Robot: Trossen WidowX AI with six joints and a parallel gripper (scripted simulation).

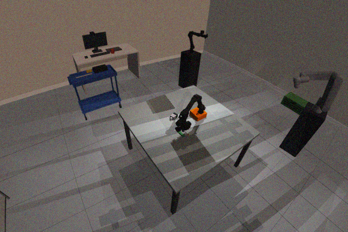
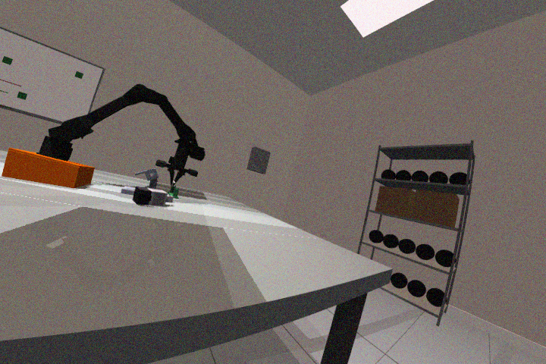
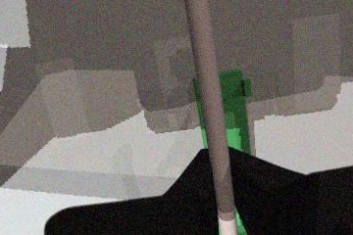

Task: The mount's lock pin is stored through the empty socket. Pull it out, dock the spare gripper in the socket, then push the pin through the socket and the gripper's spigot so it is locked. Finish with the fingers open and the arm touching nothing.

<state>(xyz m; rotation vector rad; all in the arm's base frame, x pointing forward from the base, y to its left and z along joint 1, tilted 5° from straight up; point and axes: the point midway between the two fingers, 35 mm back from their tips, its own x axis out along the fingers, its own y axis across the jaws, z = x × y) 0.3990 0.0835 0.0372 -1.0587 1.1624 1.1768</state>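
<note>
Now: the green bracket 10 mm ahead of my gripper tip, 30 mm to the right of it and 20 mm below it. The rest, counted from my gripper tip: spare gripper: 100 mm behind, 280 mm to the right, 20 mm below; then grey mount: 120 mm behind, 130 mm to the right, 10 mm above.
</note>
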